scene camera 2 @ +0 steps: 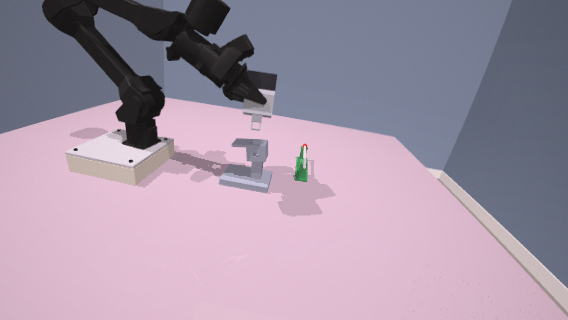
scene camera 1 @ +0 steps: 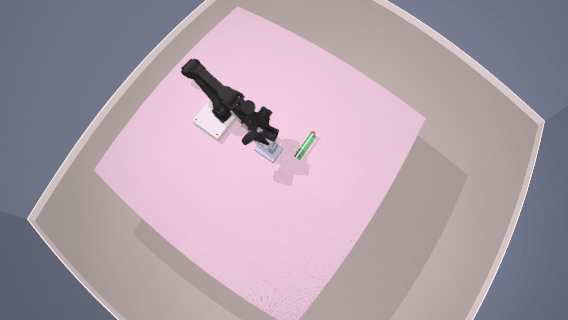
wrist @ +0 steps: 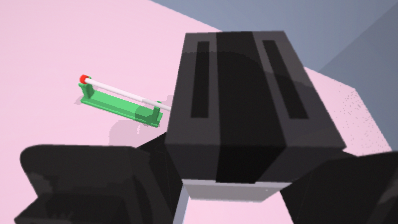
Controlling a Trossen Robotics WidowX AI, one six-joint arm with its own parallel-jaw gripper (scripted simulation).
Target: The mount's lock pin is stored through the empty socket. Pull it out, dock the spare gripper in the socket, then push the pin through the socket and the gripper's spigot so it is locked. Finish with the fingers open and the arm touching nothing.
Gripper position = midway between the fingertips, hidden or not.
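In scene camera 2 I see that my gripper (scene camera 2: 265,104) carries a spare gripper (scene camera 2: 265,82), and a socket (scene camera 2: 254,178) is there as well. The wrist view shows me my gripper (wrist: 225,126) and the spare gripper (wrist: 246,121) again, together with a green cradle (wrist: 94,98).
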